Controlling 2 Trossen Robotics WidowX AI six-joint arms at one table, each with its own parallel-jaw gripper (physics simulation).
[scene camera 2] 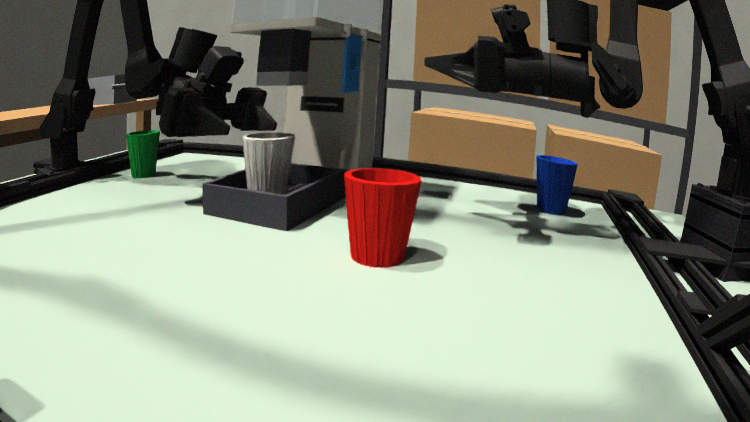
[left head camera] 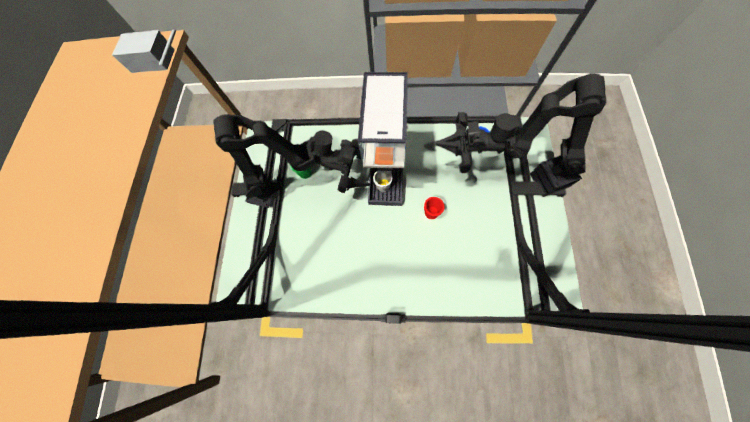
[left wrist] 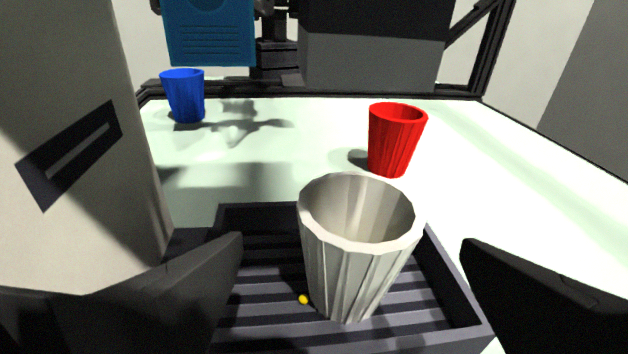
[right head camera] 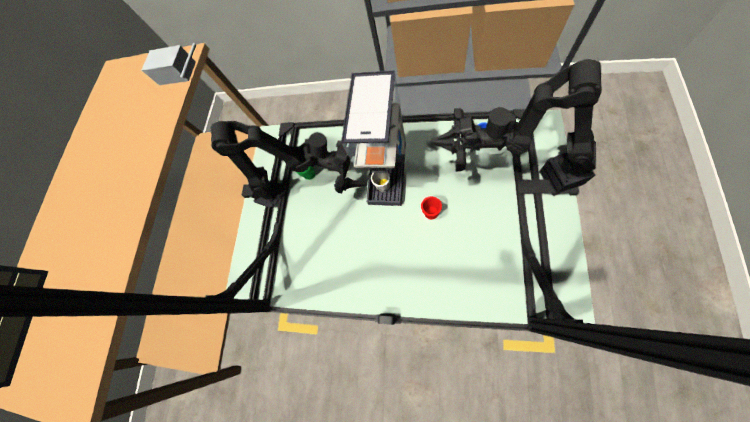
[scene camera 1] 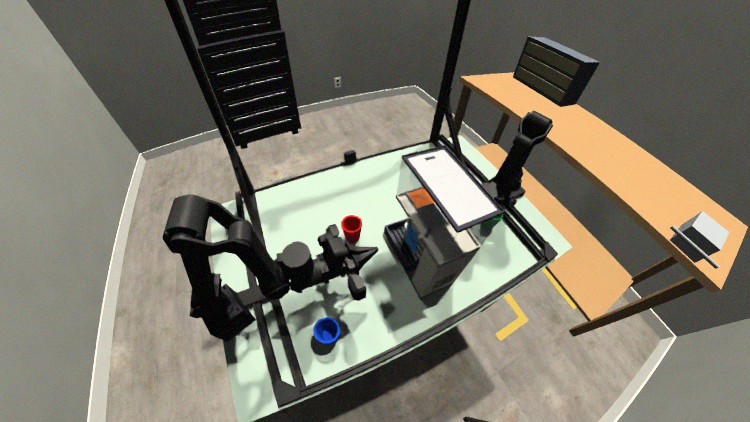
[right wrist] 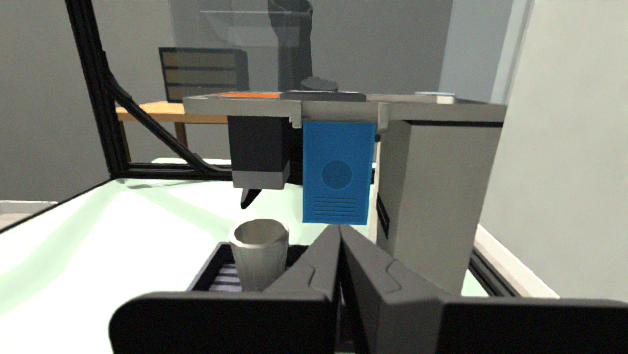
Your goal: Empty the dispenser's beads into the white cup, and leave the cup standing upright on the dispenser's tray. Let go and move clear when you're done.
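Frame: origin at the left arm's base, x ahead, y left, z up, level; centimetres.
Seen in the pictures: left gripper, fingertip midpoint: [scene camera 2: 253, 128] [left head camera: 373, 172] [left wrist: 351, 245] [right head camera: 370, 173] [right wrist: 277, 213]; right gripper, fingertip midpoint: [scene camera 2: 424, 61] [left head camera: 435, 143] [right head camera: 430, 141] [scene camera 1: 377, 248] [right wrist: 337, 235]; left arm's base, origin of the base link: [scene camera 2: 65, 167] [left head camera: 261, 192] [right head camera: 268, 193]; right arm's base, origin of the base link: [scene camera 2: 739, 196] [left head camera: 561, 170] [left wrist: 274, 40] [right head camera: 572, 166] [scene camera 1: 218, 307].
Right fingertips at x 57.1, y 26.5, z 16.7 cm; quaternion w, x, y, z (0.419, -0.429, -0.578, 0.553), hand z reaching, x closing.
Offsets run from my right fingertips to a thing's top centre. "*": to the spot under its first point.
The white cup {dz -9.9, dx -14.1, dy -11.5 cm} [left head camera: 382, 181] [scene camera 2: 268, 162] [left wrist: 350, 280] [right wrist: 261, 260] stands upright on the dispenser's tray {* dz -17.2, dx -11.3, dy -18.1 cm} [scene camera 2: 243, 209], with yellow beads inside in the left head camera. One yellow bead {dz -16.9, dx -15.4, dy -8.9 cm} [left wrist: 303, 299] lies on the tray slats beside it. The dispenser {dz +17.6, dx -14.3, dy -5.4 cm} [scene camera 1: 440, 267] [scene camera 2: 335, 125] stands behind, its spout above and behind the cup. Its blue flap {* dz -0.6, dx -8.9, dy -2.7 cm} [scene camera 2: 351, 62] [right wrist: 337, 150] hangs straight down. My left gripper [scene camera 2: 251, 127] [left wrist: 351, 245] is open and empty, back from the cup. My right gripper [left head camera: 432, 143] [scene camera 1: 375, 249] [right wrist: 337, 235] is shut and empty, to the right of the dispenser and apart from the flap.
A red cup {dz -11.1, dx +5.1, dy -16.3 cm} [left head camera: 433, 207] [scene camera 2: 381, 220] stands right of the tray toward the front. A blue cup {dz -11.1, dx +14.9, dy +15.2 cm} [scene camera 1: 326, 331] [scene camera 2: 555, 183] stands at the back right, under the right arm. A green cup {dz -11.1, dx -44.7, dy -14.0 cm} [scene camera 2: 143, 153] stands at the left near the left arm. Dark rails border the table.
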